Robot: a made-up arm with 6 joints. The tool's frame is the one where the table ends. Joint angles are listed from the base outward.
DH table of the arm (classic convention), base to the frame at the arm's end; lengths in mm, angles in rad. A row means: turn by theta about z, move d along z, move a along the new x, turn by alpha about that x. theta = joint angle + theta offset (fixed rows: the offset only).
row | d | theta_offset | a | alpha
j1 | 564.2 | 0 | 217.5 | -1.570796
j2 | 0 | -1.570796 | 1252.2 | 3.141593
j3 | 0 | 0 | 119.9 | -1.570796
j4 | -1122.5 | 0 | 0 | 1.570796
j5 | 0 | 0 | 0 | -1.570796
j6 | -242.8 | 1.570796 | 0 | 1.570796
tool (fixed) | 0 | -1.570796 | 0 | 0
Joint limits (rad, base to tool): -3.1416..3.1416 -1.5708..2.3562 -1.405..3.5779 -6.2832..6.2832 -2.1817..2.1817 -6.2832..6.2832
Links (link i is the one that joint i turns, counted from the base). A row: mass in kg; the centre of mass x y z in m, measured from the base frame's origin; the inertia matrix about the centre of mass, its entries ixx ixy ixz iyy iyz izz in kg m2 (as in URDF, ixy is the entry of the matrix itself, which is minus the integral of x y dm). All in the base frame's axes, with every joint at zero. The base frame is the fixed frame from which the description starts. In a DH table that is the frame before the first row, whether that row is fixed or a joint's. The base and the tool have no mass.
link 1: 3.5; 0.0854 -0.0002 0.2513; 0.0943 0 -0.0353 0.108 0 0.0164
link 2: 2.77; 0.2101 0.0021 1.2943; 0.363 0 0 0.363 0 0.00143
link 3: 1.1; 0.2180 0.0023 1.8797; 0.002 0 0 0.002 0 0.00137
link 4: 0.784; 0.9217 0.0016 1.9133; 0.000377 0 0 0.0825 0 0.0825
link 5: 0.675; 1.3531 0.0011 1.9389; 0.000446 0 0 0.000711 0 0.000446
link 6: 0.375; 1.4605 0.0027 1.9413; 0.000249 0 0 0.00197 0 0.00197
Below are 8 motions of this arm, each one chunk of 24 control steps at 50 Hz.
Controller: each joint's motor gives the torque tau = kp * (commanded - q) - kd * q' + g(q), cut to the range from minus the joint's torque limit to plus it. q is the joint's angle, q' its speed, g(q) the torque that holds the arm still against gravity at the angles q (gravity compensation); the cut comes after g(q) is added. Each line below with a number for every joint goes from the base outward.
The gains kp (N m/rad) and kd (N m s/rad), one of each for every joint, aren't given. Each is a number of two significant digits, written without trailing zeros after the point. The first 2 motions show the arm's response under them.
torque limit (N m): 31 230 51 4 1.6 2.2
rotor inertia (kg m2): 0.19 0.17 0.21 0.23 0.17 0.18
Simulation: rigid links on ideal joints. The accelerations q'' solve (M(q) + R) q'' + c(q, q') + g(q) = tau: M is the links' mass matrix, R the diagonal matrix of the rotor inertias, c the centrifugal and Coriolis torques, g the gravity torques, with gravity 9.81 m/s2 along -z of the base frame. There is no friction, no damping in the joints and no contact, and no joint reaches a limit. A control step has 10 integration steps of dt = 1/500 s. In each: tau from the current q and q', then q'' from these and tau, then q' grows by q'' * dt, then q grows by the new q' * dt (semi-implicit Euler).
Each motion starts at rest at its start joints. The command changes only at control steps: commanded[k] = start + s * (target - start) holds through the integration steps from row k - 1 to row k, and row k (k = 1, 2, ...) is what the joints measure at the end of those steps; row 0 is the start. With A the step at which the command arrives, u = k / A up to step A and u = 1 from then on. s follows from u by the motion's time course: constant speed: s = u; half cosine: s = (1 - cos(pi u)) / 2; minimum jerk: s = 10 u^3 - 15 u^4 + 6 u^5; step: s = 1 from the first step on.
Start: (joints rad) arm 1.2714 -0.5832 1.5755 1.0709 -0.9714 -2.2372
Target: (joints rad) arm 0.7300 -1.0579 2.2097 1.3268 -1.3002 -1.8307
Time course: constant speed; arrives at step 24
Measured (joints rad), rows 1 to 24:
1: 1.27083 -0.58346 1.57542 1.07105 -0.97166 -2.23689
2: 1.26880 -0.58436 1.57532 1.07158 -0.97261 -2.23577
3: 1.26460 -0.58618 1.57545 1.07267 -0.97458 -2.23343
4: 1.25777 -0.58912 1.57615 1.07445 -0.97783 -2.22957
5: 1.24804 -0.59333 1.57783 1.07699 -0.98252 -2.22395
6: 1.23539 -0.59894 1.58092 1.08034 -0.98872 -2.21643
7: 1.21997 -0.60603 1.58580 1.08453 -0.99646 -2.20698
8: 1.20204 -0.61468 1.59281 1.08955 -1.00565 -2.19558
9: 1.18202 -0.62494 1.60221 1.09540 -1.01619 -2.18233
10: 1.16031 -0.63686 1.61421 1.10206 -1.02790 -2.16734
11: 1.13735 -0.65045 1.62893 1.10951 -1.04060 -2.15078
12: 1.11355 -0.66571 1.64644 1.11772 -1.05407 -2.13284
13: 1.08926 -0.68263 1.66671 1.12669 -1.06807 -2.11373
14: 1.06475 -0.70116 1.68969 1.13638 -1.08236 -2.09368
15: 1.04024 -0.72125 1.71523 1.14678 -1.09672 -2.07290
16: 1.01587 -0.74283 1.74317 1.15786 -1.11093 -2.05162
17: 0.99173 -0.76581 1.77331 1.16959 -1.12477 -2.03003
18: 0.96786 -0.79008 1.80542 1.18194 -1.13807 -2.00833
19: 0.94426 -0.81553 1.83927 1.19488 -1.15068 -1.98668
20: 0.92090 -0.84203 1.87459 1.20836 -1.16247 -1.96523
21: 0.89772 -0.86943 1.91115 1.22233 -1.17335 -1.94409
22: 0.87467 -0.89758 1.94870 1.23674 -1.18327 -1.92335
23: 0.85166 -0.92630 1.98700 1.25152 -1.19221 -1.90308
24: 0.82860 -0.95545 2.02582 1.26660 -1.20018 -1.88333
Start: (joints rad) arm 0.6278 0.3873 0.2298 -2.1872 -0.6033 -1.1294
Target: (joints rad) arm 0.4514 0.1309 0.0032 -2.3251 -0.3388 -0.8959
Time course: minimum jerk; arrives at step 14
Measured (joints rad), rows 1 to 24:
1: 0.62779 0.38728 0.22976 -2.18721 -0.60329 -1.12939
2: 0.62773 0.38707 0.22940 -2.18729 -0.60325 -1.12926
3: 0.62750 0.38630 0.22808 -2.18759 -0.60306 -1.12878
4: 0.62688 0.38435 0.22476 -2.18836 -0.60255 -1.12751
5: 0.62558 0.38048 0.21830 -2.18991 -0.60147 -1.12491
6: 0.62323 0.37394 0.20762 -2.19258 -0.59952 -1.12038
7: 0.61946 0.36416 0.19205 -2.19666 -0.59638 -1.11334
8: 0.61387 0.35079 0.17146 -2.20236 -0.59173 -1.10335
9: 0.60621 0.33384 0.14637 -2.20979 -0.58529 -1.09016
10: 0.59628 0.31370 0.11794 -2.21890 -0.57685 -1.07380
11: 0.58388 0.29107 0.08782 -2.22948 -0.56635 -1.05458
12: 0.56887 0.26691 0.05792 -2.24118 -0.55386 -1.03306
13: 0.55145 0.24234 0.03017 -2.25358 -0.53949 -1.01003
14: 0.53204 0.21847 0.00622 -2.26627 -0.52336 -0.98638
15: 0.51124 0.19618 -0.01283 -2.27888 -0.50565 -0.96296
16: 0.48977 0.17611 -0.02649 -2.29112 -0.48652 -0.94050
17: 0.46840 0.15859 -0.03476 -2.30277 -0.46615 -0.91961
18: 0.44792 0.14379 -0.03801 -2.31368 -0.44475 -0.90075
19: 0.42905 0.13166 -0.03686 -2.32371 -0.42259 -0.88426
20: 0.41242 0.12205 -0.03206 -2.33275 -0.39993 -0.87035
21: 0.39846 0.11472 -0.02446 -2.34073 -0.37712 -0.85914
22: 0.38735 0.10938 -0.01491 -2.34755 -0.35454 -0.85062
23: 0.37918 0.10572 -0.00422 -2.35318 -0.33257 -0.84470
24: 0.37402 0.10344 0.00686 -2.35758 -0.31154 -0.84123
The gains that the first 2 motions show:
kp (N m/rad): 360 740 160 21 6.2 16
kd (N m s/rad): 22 62 13 1.6 0.62 1.3
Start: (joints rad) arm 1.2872 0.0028 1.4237 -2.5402 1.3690 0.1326
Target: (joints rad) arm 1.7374 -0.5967 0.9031 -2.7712 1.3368 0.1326
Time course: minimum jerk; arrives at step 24
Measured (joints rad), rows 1 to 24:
1: 1.28723 0.00278 1.42366 -2.54020 1.36900 0.13260
2: 1.28753 0.00265 1.42336 -2.54020 1.36899 0.13260
3: 1.28858 0.00212 1.42221 -2.54023 1.36897 0.13260
4: 1.29111 0.00076 1.41931 -2.54034 1.36890 0.13261
5: 1.29592 -0.00198 1.41354 -2.54065 1.36876 0.13263
6: 1.30379 -0.00671 1.40376 -2.54134 1.36850 0.13265
7: 1.31534 -0.01405 1.38893 -2.54266 1.36807 0.13267
8: 1.33100 -0.02452 1.36828 -2.54489 1.36741 0.13270
9: 1.35094 -0.03853 1.34140 -2.54835 1.36643 0.13274
10: 1.37506 -0.05633 1.30829 -2.55337 1.36504 0.13277
11: 1.40293 -0.07801 1.26938 -2.56025 1.36314 0.13280
12: 1.43383 -0.10349 1.22551 -2.56925 1.36065 0.13282
13: 1.46679 -0.13253 1.17787 -2.58057 1.35752 0.13283
14: 1.50066 -0.16474 1.12793 -2.59430 1.35374 0.13282
15: 1.53430 -0.19962 1.07735 -2.61042 1.34936 0.13279
16: 1.56665 -0.23660 1.02788 -2.62875 1.34451 0.13273
17: 1.59687 -0.27500 0.98127 -2.64899 1.33936 0.13265
18: 1.62434 -0.31412 0.93914 -2.67068 1.33415 0.13254
19: 1.64871 -0.35319 0.90294 -2.69327 1.32910 0.13241
20: 1.66975 -0.39147 0.87387 -2.71611 1.32446 0.13227
21: 1.68743 -0.42822 0.85282 -2.73850 1.32043 0.13212
22: 1.70184 -0.46278 0.84027 -2.75977 1.31716 0.13197
23: 1.71317 -0.49461 0.83630 -2.77927 1.31470 0.13183
24: 1.72176 -0.52334 0.84047 -2.79642 1.31304 0.13171

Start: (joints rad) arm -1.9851 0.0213 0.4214 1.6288 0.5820 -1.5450
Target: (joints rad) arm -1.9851 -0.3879 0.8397 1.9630 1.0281 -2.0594
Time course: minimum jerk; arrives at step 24
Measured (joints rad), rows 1 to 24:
1: -1.98510 0.02130 0.42140 1.62880 0.58200 -1.54501
2: -1.98510 0.02126 0.42138 1.62885 0.58201 -1.54507
3: -1.98510 0.02109 0.42133 1.62902 0.58207 -1.54531
4: -1.98511 0.02066 0.42123 1.62950 0.58223 -1.54597
5: -1.98512 0.01973 0.42106 1.63054 0.58260 -1.54739
6: -1.98515 0.01803 0.42088 1.63247 0.58330 -1.55001
7: -1.98519 0.01526 0.42079 1.63565 0.58452 -1.55435
8: -1.98526 0.01109 0.42097 1.64049 0.58646 -1.56094
9: -1.98534 0.00520 0.42170 1.64739 0.58937 -1.57032
10: -1.98546 -0.00270 0.42332 1.65669 0.59348 -1.58296
11: -1.98560 -0.01282 0.42628 1.66868 0.59907 -1.59928
12: -1.98577 -0.02534 0.43105 1.68356 0.60639 -1.61953
13: -1.98597 -0.04032 0.43816 1.70138 0.61564 -1.64385
14: -1.98618 -0.05775 0.44813 1.72210 0.62704 -1.67218
15: -1.98641 -0.07751 0.46143 1.74549 0.64068 -1.70429
16: -1.98663 -0.09939 0.47846 1.77120 0.65664 -1.73978
17: -1.98683 -0.12310 0.49951 1.79875 0.67488 -1.77804
18: -1.98699 -0.14827 0.52471 1.82753 0.69526 -1.81835
19: -1.98707 -0.17450 0.55399 1.85681 0.71757 -1.85984
20: -1.98705 -0.20137 0.58708 1.88583 0.74148 -1.90153
21: -1.98692 -0.22845 0.62351 1.91377 0.76661 -1.94244
22: -1.98667 -0.25535 0.66262 1.93984 0.79250 -1.98156
23: -1.98634 -0.28173 0.70356 1.96331 0.81869 -2.01798
24: -1.98597 -0.30732 0.74540 1.98358 0.84473 -2.05088

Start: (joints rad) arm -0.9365 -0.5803 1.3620 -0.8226 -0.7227 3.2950
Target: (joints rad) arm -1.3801 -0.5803 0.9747 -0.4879 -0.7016 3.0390
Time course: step
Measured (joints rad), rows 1 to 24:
1: -0.93947 -0.58375 1.35097 -0.81922 -0.72114 3.29231
2: -0.94787 -0.59218 1.32257 -0.80973 -0.71691 3.28474
3: -0.96179 -0.60279 1.28388 -0.79398 -0.71054 3.27227
4: -0.98144 -0.61305 1.24192 -0.77171 -0.70269 3.25493
5: -1.00714 -0.62149 1.20107 -0.74301 -0.69394 3.23295
6: -1.03928 -0.62746 1.16369 -0.70925 -0.68477 3.20753
7: -1.07836 -0.63084 1.13084 -0.67215 -0.67557 3.17996
8: -1.12490 -0.63188 1.10271 -0.63331 -0.66664 3.15147
9: -1.17905 -0.63104 1.07910 -0.59431 -0.65826 3.12310
10: -1.23735 -0.62880 1.05952 -0.55688 -0.65097 3.09578
11: -1.29496 -0.62556 1.04338 -0.52263 -0.64528 3.07023
12: -1.34816 -0.62155 1.03006 -0.49265 -0.64143 3.04705
13: -1.39588 -0.61697 1.01897 -0.46741 -0.63936 3.02668
14: -1.43763 -0.61198 1.00955 -0.44713 -0.63893 3.00943
15: -1.47291 -0.60673 1.00135 -0.43182 -0.64000 2.99545
16: -1.50120 -0.60134 0.99398 -0.42131 -0.64242 2.98476
17: -1.52193 -0.59594 0.98715 -0.41531 -0.64606 2.97728
18: -1.53456 -0.59062 0.98067 -0.41339 -0.65078 2.97282
19: -1.53850 -0.58548 0.97441 -0.41505 -0.65646 2.97113
20: -1.53314 -0.58061 0.96831 -0.41973 -0.66296 2.97188
21: -1.51791 -0.57611 0.96238 -0.42682 -0.67016 2.97473
22: -1.49378 -0.57210 0.95670 -0.43560 -0.67786 2.97931
23: -1.46521 -0.56867 0.95140 -0.44511 -0.68571 2.98524
24: -1.43643 -0.56584 0.94664 -0.45460 -0.69344 2.99217

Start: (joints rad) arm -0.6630 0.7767 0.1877 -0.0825 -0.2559 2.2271
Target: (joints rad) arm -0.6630 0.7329 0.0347 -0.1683 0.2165 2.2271
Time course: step
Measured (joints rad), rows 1 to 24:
1: -0.66301 0.77482 0.18297 -0.08419 -0.25327 2.22709
2: -0.66303 0.77031 0.17144 -0.08859 -0.24622 2.22705
3: -0.66307 0.76421 0.15546 -0.09518 -0.23526 2.22701
4: -0.66310 0.75737 0.13702 -0.10343 -0.22082 2.22697
5: -0.66313 0.75048 0.11772 -0.11284 -0.20323 2.22694
6: -0.66316 0.74404 0.09876 -0.12291 -0.18278 2.22692
7: -0.66317 0.73840 0.08099 -0.13322 -0.15969 2.22691
8: -0.66317 0.73374 0.06498 -0.14336 -0.13410 2.22692
9: -0.66315 0.73018 0.05105 -0.15301 -0.10613 2.22693
10: -0.66311 0.72769 0.03934 -0.16190 -0.07613 2.22696
11: -0.66306 0.72623 0.02985 -0.16982 -0.04467 2.22700
12: -0.66300 0.72566 0.02248 -0.17664 -0.01226 2.22704
13: -0.66293 0.72586 0.01707 -0.18226 0.02062 2.22709
14: -0.66286 0.72666 0.01337 -0.18666 0.05352 2.22714
15: -0.66279 0.72789 0.01115 -0.18984 0.08602 2.22718
16: -0.66272 0.72941 0.01016 -0.19186 0.11774 2.22723
17: -0.66266 0.73107 0.01014 -0.19281 0.14836 2.22726
18: -0.66261 0.73274 0.01088 -0.19279 0.17756 2.22729
19: -0.66257 0.73433 0.01216 -0.19193 0.20508 2.22731
20: -0.66254 0.73575 0.01382 -0.19038 0.23068 2.22733
21: -0.66253 0.73695 0.01571 -0.18828 0.25418 2.22734
22: -0.66253 0.73789 0.01772 -0.18577 0.27543 2.22734
23: -0.66254 0.73855 0.01977 -0.18299 0.29430 2.22733
24: -0.66257 0.73894 0.02179 -0.18008 0.31073 2.22732

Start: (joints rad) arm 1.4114 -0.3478 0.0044 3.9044 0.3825 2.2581
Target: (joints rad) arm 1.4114 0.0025 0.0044 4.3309 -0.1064 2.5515
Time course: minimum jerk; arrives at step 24
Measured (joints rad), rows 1 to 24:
1: 1.41140 -0.34779 0.00441 3.90441 0.38250 2.25810
2: 1.41140 -0.34775 0.00445 3.90446 0.38248 2.25814
3: 1.41140 -0.34756 0.00464 3.90466 0.38241 2.25827
4: 1.41140 -0.34704 0.00512 3.90522 0.38221 2.25865
5: 1.41140 -0.34596 0.00611 3.90643 0.38174 2.25946
6: 1.41139 -0.34398 0.00783 3.90867 0.38083 2.26095
7: 1.41138 -0.34078 0.01051 3.91238 0.37924 2.26341
8: 1.41136 -0.33599 0.01433 3.91802 0.37669 2.26716
9: 1.41134 -0.32928 0.01939 3.92606 0.37285 2.27248
10: 1.41130 -0.32039 0.02573 3.93692 0.36738 2.27967
11: 1.41124 -0.30911 0.03328 3.95094 0.35991 2.28894
12: 1.41117 -0.29533 0.04188 3.96837 0.35011 2.30046
13: 1.41109 -0.27906 0.05124 3.98930 0.33767 2.31428
14: 1.41098 -0.26038 0.06101 4.01368 0.32234 2.33038
15: 1.41086 -0.23953 0.07075 4.04131 0.30396 2.34863
16: 1.41072 -0.21683 0.07994 4.07180 0.28243 2.36878
17: 1.41056 -0.19267 0.08806 4.10463 0.25774 2.39052
18: 1.41041 -0.16755 0.09455 4.13913 0.23004 2.41341
19: 1.41026 -0.14198 0.09889 4.17452 0.19959 2.43695
20: 1.41012 -0.11651 0.10064 4.20993 0.16678 2.46060
21: 1.41001 -0.09169 0.09942 4.24448 0.13209 2.48380
22: 1.40994 -0.06801 0.09502 4.27730 0.09611 2.50599
23: 1.40991 -0.04594 0.08737 4.30758 0.05945 2.52664
24: 1.40992 -0.02580 0.07662 4.33467 0.02278 2.54530

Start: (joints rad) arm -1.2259 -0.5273 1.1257 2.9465 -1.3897 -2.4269
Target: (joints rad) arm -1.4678 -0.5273 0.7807 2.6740 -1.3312 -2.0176
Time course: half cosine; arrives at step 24
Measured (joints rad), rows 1 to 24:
1: -1.22595 -0.52732 1.12564 2.94647 -1.38970 -2.42687
2: -1.22624 -0.52740 1.12536 2.94630 -1.38970 -2.42669
3: -1.22705 -0.52763 1.12456 2.94580 -1.38971 -2.42615
4: -1.22872 -0.52808 1.12295 2.94474 -1.38971 -2.42497
5: -1.23159 -0.52880 1.12023 2.94287 -1.38972 -2.42283
6: -1.23594 -0.52984 1.11615 2.93995 -1.38971 -2.41939
7: -1.24200 -0.53120 1.11051 2.93576 -1.38968 -2.41431
8: -1.24991 -0.53287 1.10318 2.93012 -1.38962 -2.40727
9: -1.25970 -0.53481 1.09409 2.92290 -1.38949 -2.39800
10: -1.27131 -0.53696 1.08322 2.91404 -1.38928 -2.38628
11: -1.28463 -0.53925 1.07064 2.90352 -1.38895 -2.37198
12: -1.29943 -0.54159 1.05642 2.89140 -1.38847 -2.35504
13: -1.31544 -0.54390 1.04072 2.87777 -1.38780 -2.33549
14: -1.33235 -0.54607 1.02369 2.86279 -1.38691 -2.31345
15: -1.34978 -0.54801 1.00555 2.84666 -1.38578 -2.28914
16: -1.36735 -0.54964 0.98651 2.82961 -1.38437 -2.26286
17: -1.38466 -0.55085 0.96681 2.81189 -1.38265 -2.23497
18: -1.40132 -0.55160 0.94671 2.79379 -1.38061 -2.20593
19: -1.41696 -0.55179 0.92648 2.77560 -1.37824 -2.17622
20: -1.43120 -0.55141 0.90638 2.75759 -1.37552 -2.14640
21: -1.44376 -0.55040 0.88669 2.74006 -1.37247 -2.11702
22: -1.45435 -0.54876 0.86768 2.72330 -1.36908 -2.08867
23: -1.46278 -0.54649 0.84964 2.70756 -1.36538 -2.06193
24: -1.46891 -0.54363 0.83281 2.69310 -1.36139 -2.03735

